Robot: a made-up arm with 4 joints. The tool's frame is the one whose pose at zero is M. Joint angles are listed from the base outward.
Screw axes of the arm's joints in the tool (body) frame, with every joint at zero. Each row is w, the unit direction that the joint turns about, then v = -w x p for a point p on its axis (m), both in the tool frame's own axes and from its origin. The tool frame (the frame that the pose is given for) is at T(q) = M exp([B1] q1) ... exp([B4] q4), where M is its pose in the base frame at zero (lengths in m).
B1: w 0 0 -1 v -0.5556 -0.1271 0
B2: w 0 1 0 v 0.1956 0 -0.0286
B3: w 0 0 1 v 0.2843 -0.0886 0
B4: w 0 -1 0 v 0.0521 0 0.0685
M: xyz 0.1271 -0.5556 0.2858 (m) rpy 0 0 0 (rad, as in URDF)
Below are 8 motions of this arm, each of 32 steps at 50 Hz.
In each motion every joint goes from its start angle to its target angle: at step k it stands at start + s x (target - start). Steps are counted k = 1, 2, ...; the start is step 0. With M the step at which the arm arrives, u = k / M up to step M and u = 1 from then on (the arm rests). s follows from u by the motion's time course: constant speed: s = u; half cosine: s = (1 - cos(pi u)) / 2; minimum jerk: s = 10 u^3 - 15 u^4 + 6 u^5.
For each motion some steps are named. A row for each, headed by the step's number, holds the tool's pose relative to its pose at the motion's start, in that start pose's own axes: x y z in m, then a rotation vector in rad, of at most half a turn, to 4 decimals.
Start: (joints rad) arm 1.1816 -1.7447 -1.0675 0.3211
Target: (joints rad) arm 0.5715 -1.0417 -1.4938 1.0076
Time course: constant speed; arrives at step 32
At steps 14, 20, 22, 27, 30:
14: 0.0101 0.0614 -0.0191 -0.2395 0.0694 -0.0893
20: 0.0201 0.0960 -0.0334 -0.3484 0.0917 -0.0708
22: 0.0237 0.1087 -0.0392 -0.3836 0.0978 -0.0569
27: 0.0323 0.1430 -0.0560 -0.4665 0.1094 -0.0057
30: 0.0368 0.1653 -0.0676 -0.5115 0.1137 0.0360

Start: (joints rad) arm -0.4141 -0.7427 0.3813 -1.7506
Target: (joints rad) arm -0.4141 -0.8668 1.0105 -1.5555
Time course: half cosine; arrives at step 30
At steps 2, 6, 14, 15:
2: -0.0002 -0.0014 0.0018 -0.0067 -0.0034 -0.0017
6: -0.0022 -0.0118 0.0163 -0.0584 -0.0295 -0.0149
14: -0.0161 -0.0448 0.0816 -0.2754 -0.1351 -0.0658
15: -0.0188 -0.0481 0.0918 -0.3079 -0.1502 -0.0728

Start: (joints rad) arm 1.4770 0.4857 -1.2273 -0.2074
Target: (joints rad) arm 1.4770 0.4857 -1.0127 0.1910
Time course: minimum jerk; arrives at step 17
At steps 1, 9, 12, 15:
1: 0.0001 0.0000 0.0001 -0.0001 -0.0007 0.0004
9: 0.0434 -0.0084 0.0234 -0.0115 -0.2209 0.1188
12: 0.0648 -0.0102 0.0364 -0.0071 -0.3356 0.1820
15: 0.0749 -0.0105 0.0429 -0.0023 -0.3915 0.2130

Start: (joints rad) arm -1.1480 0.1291 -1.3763 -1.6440
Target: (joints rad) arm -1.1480 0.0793 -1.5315 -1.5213
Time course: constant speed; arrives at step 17
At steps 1, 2, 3, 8, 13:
1: 0.0012 0.0014 -0.0021 0.0089 -0.0078 0.0035
2: 0.0023 0.0029 -0.0043 0.0178 -0.0155 0.0070
3: 0.0034 0.0044 -0.0064 0.0268 -0.0232 0.0103
8: 0.0089 0.0120 -0.0166 0.0719 -0.0614 0.0264
13: 0.0141 0.0201 -0.0262 0.1177 -0.0988 0.0409

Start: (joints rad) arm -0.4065 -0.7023 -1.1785 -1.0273
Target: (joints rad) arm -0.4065 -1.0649 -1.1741 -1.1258
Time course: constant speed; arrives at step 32
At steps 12, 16, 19, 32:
12: 0.0200 -0.0188 -0.0242 0.0615 -0.0152 0.1095
16: 0.0274 -0.0243 -0.0323 0.0811 -0.0204 0.1465
19: 0.0331 -0.0281 -0.0383 0.0955 -0.0243 0.1743
32: 0.0601 -0.0416 -0.0643 0.1548 -0.0418 0.2965

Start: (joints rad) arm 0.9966 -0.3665 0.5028 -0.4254
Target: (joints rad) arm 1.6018 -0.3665 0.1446 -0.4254
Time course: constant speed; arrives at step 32
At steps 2, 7, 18, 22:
2: -0.0281 0.0072 -0.0041 0.0129 0.0064 -0.0575
7: -0.0962 0.0312 -0.0130 0.0446 0.0212 -0.2015
18: -0.2313 0.1123 -0.0262 0.1112 0.0481 -0.5194
22: -0.2738 0.1503 -0.0288 0.1343 0.0558 -0.6355

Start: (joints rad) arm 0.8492 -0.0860 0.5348 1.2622
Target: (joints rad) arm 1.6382 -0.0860 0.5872 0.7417
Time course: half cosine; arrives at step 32
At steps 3, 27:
3: -0.0029 0.0010 0.0091 -0.0154 0.0120 -0.0037
27: -0.1160 0.1792 0.3620 -0.6225 0.5036 -0.3206

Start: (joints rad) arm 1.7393 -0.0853 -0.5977 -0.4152
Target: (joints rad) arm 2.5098 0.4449 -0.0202 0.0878
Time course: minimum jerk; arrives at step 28
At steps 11, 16, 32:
11: -0.0228 -0.0533 0.0225 -0.0550 -0.0136 -0.0824
16: -0.0506 -0.1143 0.0230 -0.0596 -0.0035 -0.1452
32: -0.0937 -0.1856 -0.0130 0.0132 0.0086 -0.2004

